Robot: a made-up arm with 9 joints.
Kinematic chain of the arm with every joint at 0, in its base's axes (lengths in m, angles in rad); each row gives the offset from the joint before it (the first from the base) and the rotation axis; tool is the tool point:
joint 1: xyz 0 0 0.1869 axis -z
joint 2: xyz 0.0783 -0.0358 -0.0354 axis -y
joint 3: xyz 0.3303 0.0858 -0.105 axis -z
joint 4: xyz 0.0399 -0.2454 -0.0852 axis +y
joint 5: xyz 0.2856 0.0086 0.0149 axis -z
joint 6: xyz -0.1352 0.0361 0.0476 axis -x
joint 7: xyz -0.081 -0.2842 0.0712 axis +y
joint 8: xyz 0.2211 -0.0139 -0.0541 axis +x
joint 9: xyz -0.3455 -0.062 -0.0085 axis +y
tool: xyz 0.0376 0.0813 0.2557
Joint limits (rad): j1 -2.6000..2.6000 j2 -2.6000..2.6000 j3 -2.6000..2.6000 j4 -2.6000..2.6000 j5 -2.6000..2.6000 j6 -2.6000..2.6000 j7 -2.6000..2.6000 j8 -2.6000..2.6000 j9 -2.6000..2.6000
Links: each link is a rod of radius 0.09 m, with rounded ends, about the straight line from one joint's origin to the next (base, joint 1, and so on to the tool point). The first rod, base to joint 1, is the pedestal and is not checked.
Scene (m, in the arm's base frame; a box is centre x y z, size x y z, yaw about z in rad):
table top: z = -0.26
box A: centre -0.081 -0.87 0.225 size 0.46 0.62 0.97 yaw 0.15
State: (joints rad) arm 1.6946 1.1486 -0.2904 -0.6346 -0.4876 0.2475 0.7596 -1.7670 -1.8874
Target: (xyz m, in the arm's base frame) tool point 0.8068 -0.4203 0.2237
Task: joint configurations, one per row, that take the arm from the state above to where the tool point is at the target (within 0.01 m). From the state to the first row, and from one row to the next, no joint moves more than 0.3 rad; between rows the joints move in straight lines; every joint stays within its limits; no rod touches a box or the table.
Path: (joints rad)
1: 1.6585 1.2686 -0.3799 -0.7590 -0.6095 0.2877 0.4828 -1.5093 -1.8053
2: 1.6223 1.3885 -0.4694 -0.8833 -0.7314 0.3279 0.2061 -1.2516 -1.7233
3: 1.5862 1.5085 -0.5588 -1.0077 -0.8534 0.3682 -0.0707 -0.9938 -1.6412
4: 1.3235 1.5262 -0.7054 -0.9563 -0.7531 0.2377 0.0505 -0.9997 -1.6546
5: 1.0608 1.5440 -0.8520 -0.9050 -0.6529 0.1072 0.1716 -1.0056 -1.6680
6: 0.7982 1.5617 -0.9986 -0.8536 -0.5527 -0.0233 0.2928 -1.0115 -1.6814
7: 0.5355 1.5795 -1.1452 -0.8022 -0.4525 -0.1537 0.4140 -1.0174 -1.6948
8: 0.3909 1.3206 -1.0330 -0.9271 -0.2690 -0.1959 0.3091 -1.2572 -1.7052
9: 0.2464 1.0617 -0.9208 -1.0519 -0.0855 -0.2381 0.2042 -1.4969 -1.7156
10: 0.1019 0.8028 -0.8086 -1.1768 0.0980 -0.2803 0.0994 -1.7367 -1.7261

